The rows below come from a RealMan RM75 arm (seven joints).
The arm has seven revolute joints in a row. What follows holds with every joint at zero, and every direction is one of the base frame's.
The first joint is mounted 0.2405 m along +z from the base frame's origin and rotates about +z.
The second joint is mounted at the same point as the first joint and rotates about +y.
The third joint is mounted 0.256 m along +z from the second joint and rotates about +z.
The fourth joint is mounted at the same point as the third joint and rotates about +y.
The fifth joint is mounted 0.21 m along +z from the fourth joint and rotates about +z.
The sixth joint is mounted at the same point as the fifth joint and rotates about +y.
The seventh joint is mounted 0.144 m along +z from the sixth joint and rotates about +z.
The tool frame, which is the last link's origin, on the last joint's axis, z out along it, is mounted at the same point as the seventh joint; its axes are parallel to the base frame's.
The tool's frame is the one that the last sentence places.
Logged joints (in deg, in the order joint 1, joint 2, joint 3, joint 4, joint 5, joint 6, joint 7), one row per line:
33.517, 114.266, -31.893, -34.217, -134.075, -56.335, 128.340
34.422, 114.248, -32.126, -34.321, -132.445, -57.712, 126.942
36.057, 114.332, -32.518, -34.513, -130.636, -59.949, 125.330
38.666, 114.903, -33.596, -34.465, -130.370, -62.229, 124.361
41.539, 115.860, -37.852, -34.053, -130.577, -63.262, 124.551
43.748, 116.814, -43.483, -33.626, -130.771, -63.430, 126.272
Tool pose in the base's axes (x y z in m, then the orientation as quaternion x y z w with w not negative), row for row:
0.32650, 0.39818, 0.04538, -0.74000, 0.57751, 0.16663, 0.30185
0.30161, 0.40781, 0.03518, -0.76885, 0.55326, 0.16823, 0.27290
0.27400, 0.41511, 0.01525, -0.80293, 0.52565, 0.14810, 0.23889
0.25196, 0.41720, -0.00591, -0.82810, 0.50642, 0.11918, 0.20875
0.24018, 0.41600, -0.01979, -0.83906, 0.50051, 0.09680, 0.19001
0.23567, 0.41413, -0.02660, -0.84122, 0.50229, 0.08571, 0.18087
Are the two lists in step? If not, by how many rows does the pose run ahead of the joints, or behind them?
The pose runs 2 rows ahead of the joints: the pose in row i belongs to the joints in row i + 2.
